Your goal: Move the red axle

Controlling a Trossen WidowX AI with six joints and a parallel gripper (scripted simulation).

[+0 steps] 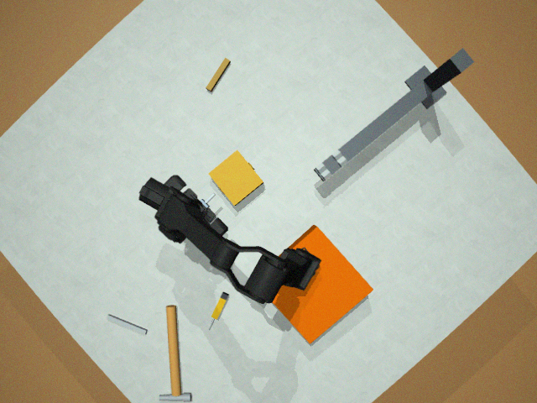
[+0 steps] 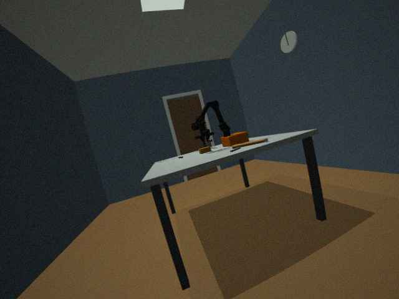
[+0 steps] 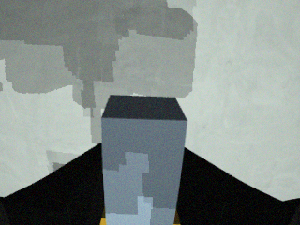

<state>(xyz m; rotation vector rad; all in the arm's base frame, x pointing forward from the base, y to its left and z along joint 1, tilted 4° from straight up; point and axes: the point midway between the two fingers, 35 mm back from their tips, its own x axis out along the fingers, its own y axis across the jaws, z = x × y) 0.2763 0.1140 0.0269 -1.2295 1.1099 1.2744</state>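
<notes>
My gripper tip is 120 mm to the left of the yellow beam and 60 mm above it. Also, from my gripper tip: yellow-handled screwdriver (240 mm behind, 150 mm to the left, 80 mm below); light blue block (20 mm to the right, 10 mm above); tan stick (270 mm to the right, 260 mm ahead, 80 mm below).
</notes>
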